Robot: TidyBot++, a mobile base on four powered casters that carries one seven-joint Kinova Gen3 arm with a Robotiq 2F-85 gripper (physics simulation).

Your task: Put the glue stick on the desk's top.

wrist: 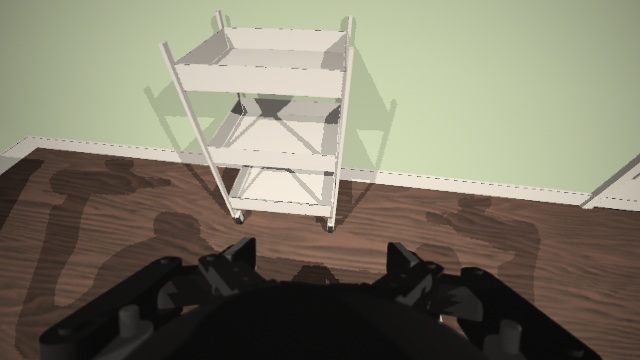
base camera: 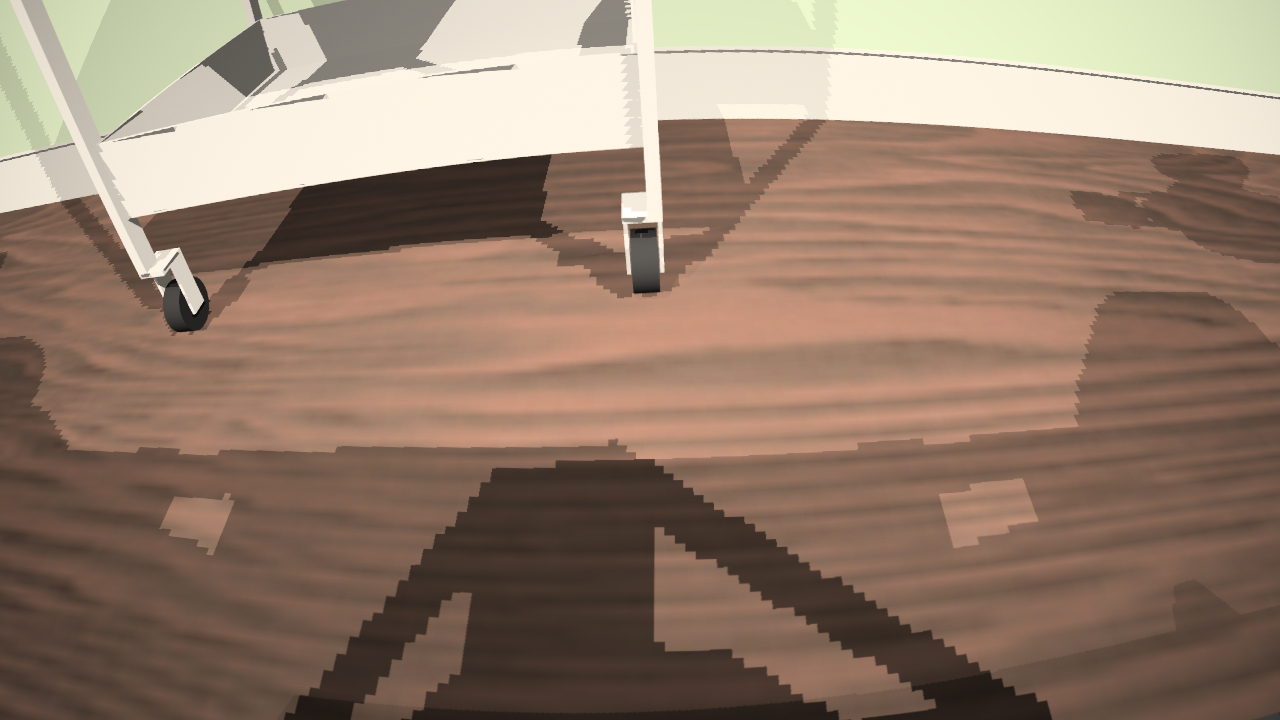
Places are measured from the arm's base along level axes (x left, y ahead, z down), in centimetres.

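Pixels of known places: gripper, fingertip midpoint: (wrist: pixel 321 254).
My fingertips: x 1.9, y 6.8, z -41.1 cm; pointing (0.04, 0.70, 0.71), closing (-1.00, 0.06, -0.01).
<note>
Behind a point stands the place of what it marks.
My gripper (wrist: pixel 321 254) {x 1.9, y 6.8, z -41.2 cm} is open, with its two dark fingers wide apart at the bottom of the wrist view and no object between them. It is pointed toward the floor and the lower part of a white cart, which stands beyond the fingertips. The glue stick does not show in either view. The desk does not show in a way that I can identify.
A white three-tier cart (wrist: pixel 262 80) {x 21.0, y 55.7, z -29.9 cm} (base camera: pixel 650 134) {x -0.1, y 54.9, z 25.3 cm} on casters stands against the green wall (wrist: pixel 475 90) {x -49.8, y 89.8, z -16.3 cm}. Its three trays hold no visible objects. A white baseboard (wrist: pixel 450 185) {x -60.8, y 88.1, z 35.0 cm} (base camera: pixel 984 94) {x -41.5, y 88.7, z 35.1 cm} runs along the wall. A white panel edge shows at the far right of the wrist view. Shadows lie across the wooden floor (wrist: pixel 390 210) {x -28.2, y 71.7, z 39.6 cm} (base camera: pixel 805 358) {x -10.0, y 48.2, z 39.6 cm}.
</note>
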